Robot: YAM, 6 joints.
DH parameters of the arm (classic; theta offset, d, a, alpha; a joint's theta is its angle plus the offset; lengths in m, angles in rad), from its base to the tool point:
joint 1: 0 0.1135 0.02 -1.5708
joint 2: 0 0 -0.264 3.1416
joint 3: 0.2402 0 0.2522 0
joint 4: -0.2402 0 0.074 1.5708
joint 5: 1.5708 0 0 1.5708
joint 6: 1.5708 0.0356 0 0
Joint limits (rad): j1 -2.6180..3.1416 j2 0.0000..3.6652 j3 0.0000..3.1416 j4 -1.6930..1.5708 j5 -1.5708..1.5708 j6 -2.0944..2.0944
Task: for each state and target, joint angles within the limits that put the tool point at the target. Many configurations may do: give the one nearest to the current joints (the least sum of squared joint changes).
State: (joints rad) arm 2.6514 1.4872 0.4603 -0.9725 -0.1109 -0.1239
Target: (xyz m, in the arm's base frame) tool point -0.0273 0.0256 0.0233
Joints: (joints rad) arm 2.4437 2.0233 0.1356 -0.4849 0.0582 -0.1239
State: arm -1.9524 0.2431 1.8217 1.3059 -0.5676 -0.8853
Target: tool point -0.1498 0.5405 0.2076
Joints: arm -1.2727 0.0000 2.3636 1.1152 -0.4516 -0.8853
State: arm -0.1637 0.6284 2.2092 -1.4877 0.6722 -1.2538
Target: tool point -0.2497 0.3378 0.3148
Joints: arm -0.9852 0.0452 2.5274 -1.4730 0.6440 -1.2538
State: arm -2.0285 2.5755 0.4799 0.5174 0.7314 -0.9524
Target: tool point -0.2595 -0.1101 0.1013
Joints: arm -2.6180 1.8214 0.5455 0.6159 1.3101 -0.9524
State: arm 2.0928 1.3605 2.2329 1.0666 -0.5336 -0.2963
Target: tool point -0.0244 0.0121 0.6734
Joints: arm 2.0293 1.2410 2.0195 1.2342 -0.4826 -0.2963
